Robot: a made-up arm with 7 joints. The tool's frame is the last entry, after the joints.
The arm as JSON. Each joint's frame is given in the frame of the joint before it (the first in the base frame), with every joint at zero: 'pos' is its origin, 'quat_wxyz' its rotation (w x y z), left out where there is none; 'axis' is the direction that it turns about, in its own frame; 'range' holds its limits. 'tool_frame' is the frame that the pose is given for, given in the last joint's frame.
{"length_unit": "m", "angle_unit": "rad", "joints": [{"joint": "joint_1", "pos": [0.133, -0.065, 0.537], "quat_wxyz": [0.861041, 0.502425, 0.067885, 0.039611], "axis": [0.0, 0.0, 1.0], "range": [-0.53, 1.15]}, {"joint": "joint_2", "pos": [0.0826, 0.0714, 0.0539], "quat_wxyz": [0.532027, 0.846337, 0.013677, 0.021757], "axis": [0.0, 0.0, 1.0], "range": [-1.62, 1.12]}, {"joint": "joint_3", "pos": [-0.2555, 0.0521, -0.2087], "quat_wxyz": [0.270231, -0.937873, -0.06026, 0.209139], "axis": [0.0, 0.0, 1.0], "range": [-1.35, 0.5]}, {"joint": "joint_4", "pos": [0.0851, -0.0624, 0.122], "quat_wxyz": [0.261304, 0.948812, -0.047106, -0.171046], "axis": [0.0, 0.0, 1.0], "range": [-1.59, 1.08]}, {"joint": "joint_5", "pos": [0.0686, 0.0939, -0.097], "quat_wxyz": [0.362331, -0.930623, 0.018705, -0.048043], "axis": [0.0, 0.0, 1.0], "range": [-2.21, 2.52]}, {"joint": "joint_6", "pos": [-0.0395, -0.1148, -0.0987], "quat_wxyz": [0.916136, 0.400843, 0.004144, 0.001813], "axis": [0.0, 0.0, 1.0], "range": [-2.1, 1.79]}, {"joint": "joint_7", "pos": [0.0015, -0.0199, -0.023], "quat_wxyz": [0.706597, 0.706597, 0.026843, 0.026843], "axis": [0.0, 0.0, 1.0], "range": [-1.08, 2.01]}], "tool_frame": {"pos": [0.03, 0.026, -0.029], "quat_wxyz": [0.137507, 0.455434, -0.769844, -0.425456]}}
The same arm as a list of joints. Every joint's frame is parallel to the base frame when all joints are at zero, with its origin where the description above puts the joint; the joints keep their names.
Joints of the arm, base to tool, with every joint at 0 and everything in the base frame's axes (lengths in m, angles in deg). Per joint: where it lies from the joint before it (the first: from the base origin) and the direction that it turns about. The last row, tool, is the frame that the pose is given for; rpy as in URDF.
joint_1: axis 0.156707 -0.859839 0.485922 xyz 0.133 -0.065 0.537
joint_2: axis -0.017101 -0.063502 -0.997835 xyz 0.09 0.0001 0.082
joint_3: axis -0.339411 -0.486716 0.804927 xyz -0.242 -0.074 0.218
joint_4: axis -z xyz 0.045 -0.12 0.098
joint_5: axis 0.049601 -0.678616 0.732817 xyz 0.061 -0.099 0.097
joint_6: axis -y xyz -0.051 -0.017 -0.147
joint_7: axis -z xyz 0 0.023 -0.02
tool: xyz 0.03 -0.026 0.029 rpy -52.44 -10.13 123.78
Joint limits (deg, base to tool): -30.37..65.89 -92.82..64.17 -77.35..28.65 -91.1..61.88 -126.62..144.39 -120.32..102.56 -61.88..115.16

